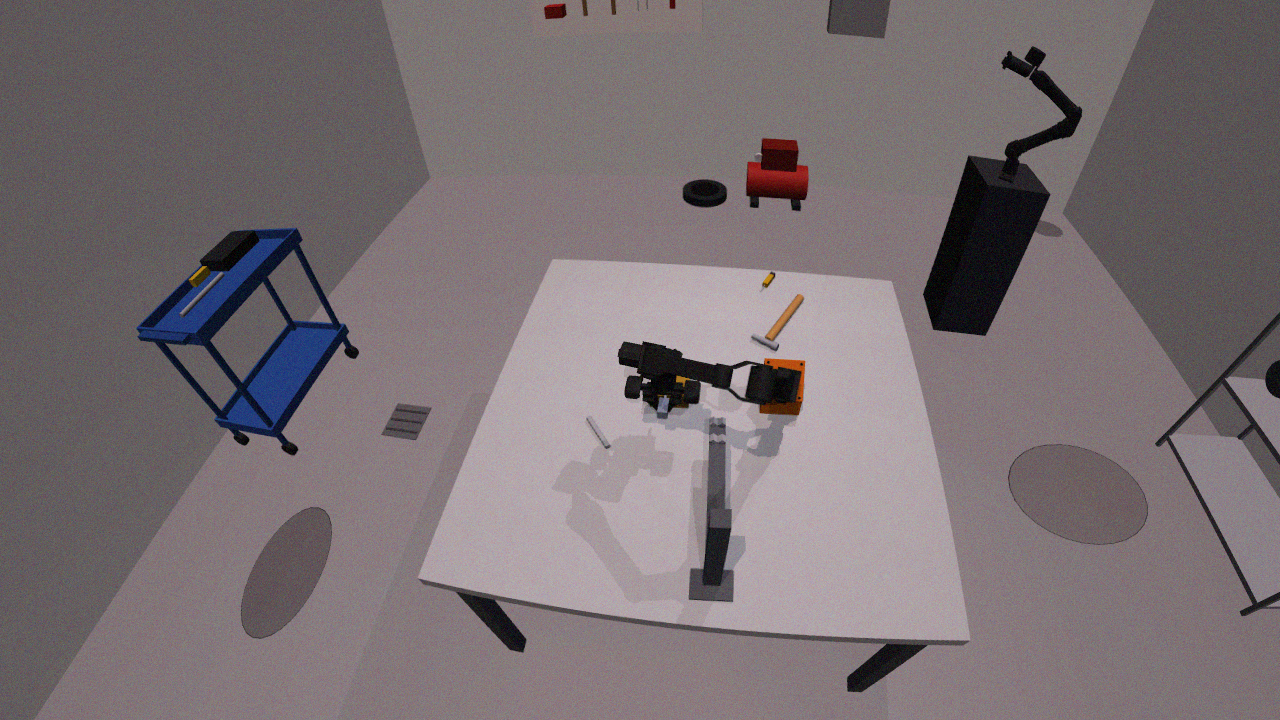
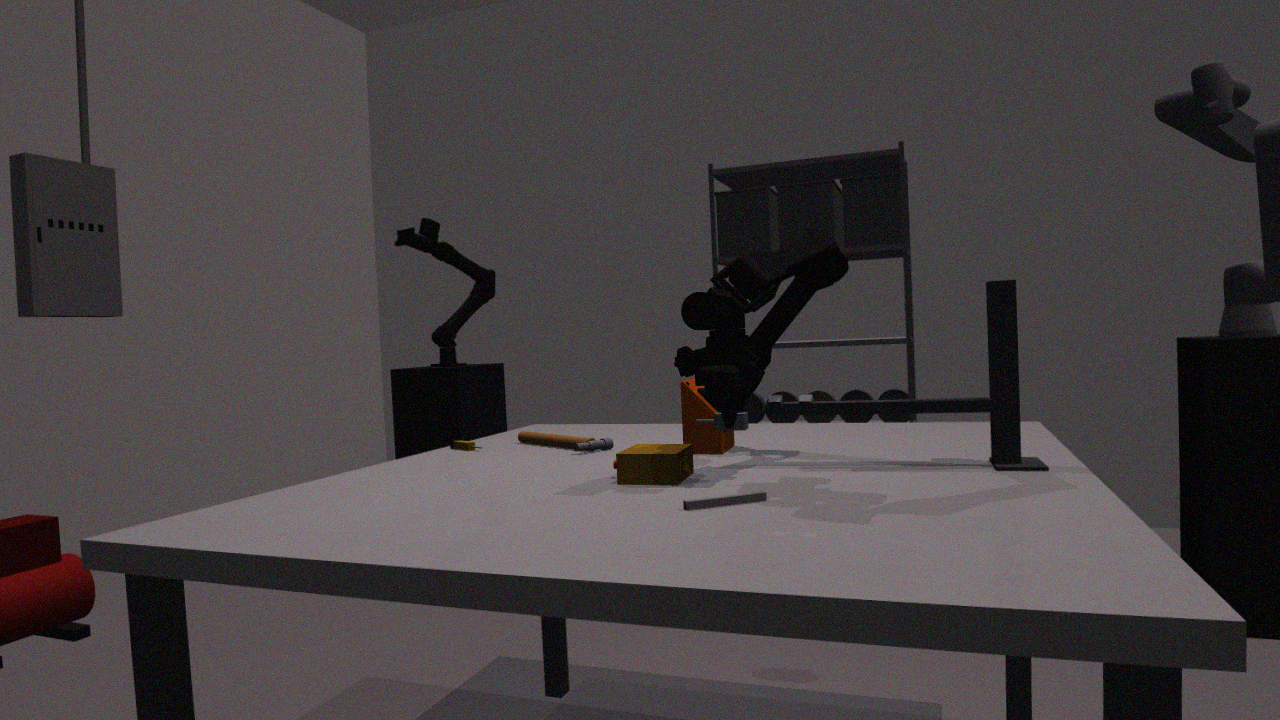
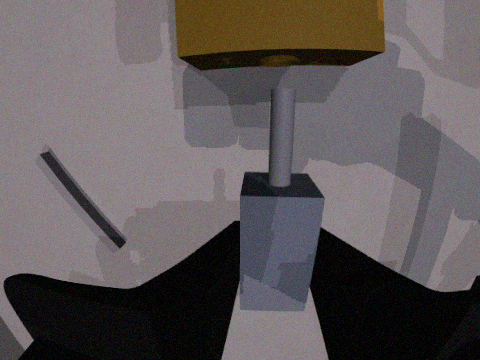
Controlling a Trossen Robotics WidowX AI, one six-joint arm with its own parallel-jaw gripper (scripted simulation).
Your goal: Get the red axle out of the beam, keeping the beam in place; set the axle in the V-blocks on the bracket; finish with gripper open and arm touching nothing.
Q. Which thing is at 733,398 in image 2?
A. My gripper.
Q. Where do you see a flat grey bar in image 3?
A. At 80,204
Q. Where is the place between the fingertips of my gripper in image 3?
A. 273,231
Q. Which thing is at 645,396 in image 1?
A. My gripper.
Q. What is my gripper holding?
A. A small grey block.
